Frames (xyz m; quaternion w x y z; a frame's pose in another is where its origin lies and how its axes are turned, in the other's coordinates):
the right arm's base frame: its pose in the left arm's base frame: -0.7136 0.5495 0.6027 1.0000 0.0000 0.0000 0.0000
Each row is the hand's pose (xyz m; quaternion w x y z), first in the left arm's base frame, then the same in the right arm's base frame.
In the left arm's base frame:
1: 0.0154 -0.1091 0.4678 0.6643 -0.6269 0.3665 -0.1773
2: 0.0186 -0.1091 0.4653 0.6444 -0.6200 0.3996 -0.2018
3: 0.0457 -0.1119 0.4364 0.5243 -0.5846 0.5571 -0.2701
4: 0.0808 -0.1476 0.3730 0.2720 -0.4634 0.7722 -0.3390
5: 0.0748 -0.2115 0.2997 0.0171 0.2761 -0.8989 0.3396
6: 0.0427 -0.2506 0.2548 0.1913 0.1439 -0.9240 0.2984
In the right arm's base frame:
1: 0.7290 -0.6586 -0.1349 0.6643 -0.6269 0.3665 -0.1773
2: 0.7322 -0.6586 -0.1374 0.6444 -0.6200 0.3996 -0.2018
3: 0.7593 -0.6614 -0.1663 0.5243 -0.5846 0.5571 -0.2701
4: 0.7944 -0.6971 -0.2297 0.2720 -0.4634 0.7722 -0.3390
5: 0.7884 -0.7610 -0.3030 0.0171 0.2761 -0.8990 0.3396
6: 0.7563 -0.8001 -0.3479 0.1913 0.1439 -0.9239 0.2984

